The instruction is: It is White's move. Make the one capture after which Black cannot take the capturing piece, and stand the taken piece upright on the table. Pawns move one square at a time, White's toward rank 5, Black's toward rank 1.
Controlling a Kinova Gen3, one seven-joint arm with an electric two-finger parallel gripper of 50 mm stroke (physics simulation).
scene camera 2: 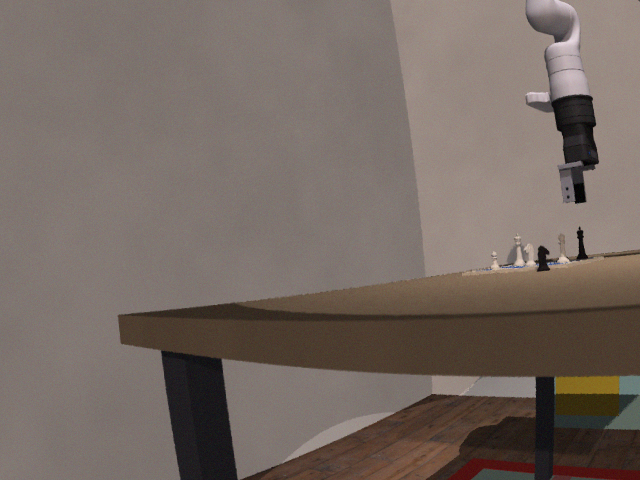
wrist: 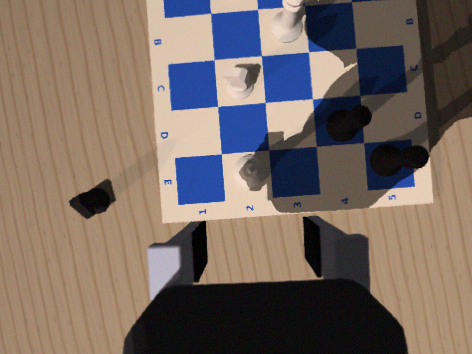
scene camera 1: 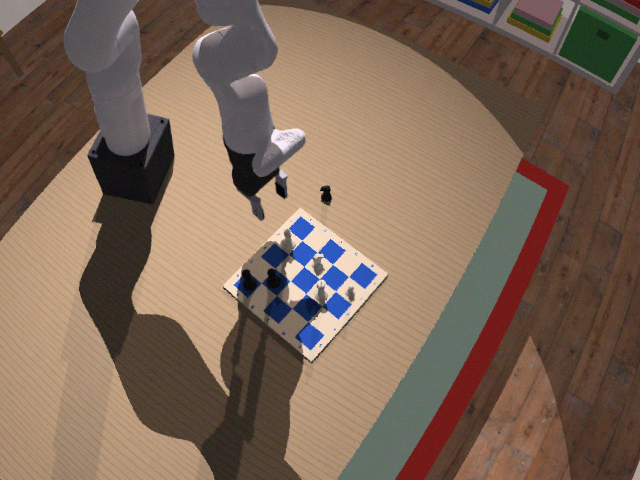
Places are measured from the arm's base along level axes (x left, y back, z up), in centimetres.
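Where they show: gripper, between the fingertips: [scene camera 2: 575, 202] [wrist: 255, 239] [scene camera 1: 270, 205]; arm's base, origin of its link: [scene camera 1: 128, 136].
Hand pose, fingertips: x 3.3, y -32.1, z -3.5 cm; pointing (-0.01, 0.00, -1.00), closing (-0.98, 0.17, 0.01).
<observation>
Things, the pixels of their centre, and the offset from my fingertips.
- board, middle of its body: [wrist: 286, 78] [scene camera 1: 305, 280] [scene camera 2: 537, 265] dy -10.3, dx -5.3, dz -10.6 cm
- tall white piece, middle of its body: [wrist: 249, 171] [scene camera 2: 562, 247] [scene camera 1: 288, 237] dy -3.6, dx -0.6, dz -7.7 cm
- white knight, middle of its body: [wrist: 238, 79] [scene camera 1: 317, 259] [scene camera 2: 529, 254] dy -10.5, dx -1.3, dz -8.3 cm
- tall white crowned piece, middle of its body: [wrist: 291, 9] [scene camera 1: 321, 288] [scene camera 2: 518, 249] dy -14.3, dx -6.1, dz -7.2 cm
- small white pawn, middle of its body: [scene camera 1: 350, 288] [scene camera 2: 494, 260] dy -18.5, dx -2.9, dz -8.7 cm
- black knight, middle of its body: [wrist: 87, 203] [scene camera 2: 543, 258] [scene camera 1: 326, 191] dy -4.0, dx +12.2, dz -8.9 cm
My gripper [scene camera 1: 270, 205] [scene camera 2: 573, 200] [wrist: 255, 239] is open and empty, above the table just off the board's E edge. On the board [scene camera 1: 306, 352] [wrist: 225, 214], a tall white piece [scene camera 1: 287, 240] [scene camera 2: 562, 250] [wrist: 251, 172] stands on E2, a white knight [scene camera 1: 317, 264] [scene camera 2: 529, 255] [wrist: 240, 86] on C2, a tall white crowned piece [scene camera 1: 321, 291] [scene camera 2: 517, 252] [wrist: 287, 26] on B3, and a small white pawn [scene camera 1: 351, 293] [scene camera 2: 494, 261] on A2. One black piece [scene camera 1: 273, 279] [wrist: 343, 125] stands on D4, another black piece [scene camera 1: 248, 280] [wrist: 386, 160] on E5.
A black knight [scene camera 1: 325, 194] [scene camera 2: 542, 258] [wrist: 95, 200] stands upright on the table [scene camera 1: 392, 103] [scene camera 2: 361, 335] [wrist: 75, 300], off the board beyond the rank 1 edge near E. The arm's dark base [scene camera 1: 129, 178] stands at the upper left in scene camera 1. Arm shadows darken ranks 4 and 5.
</observation>
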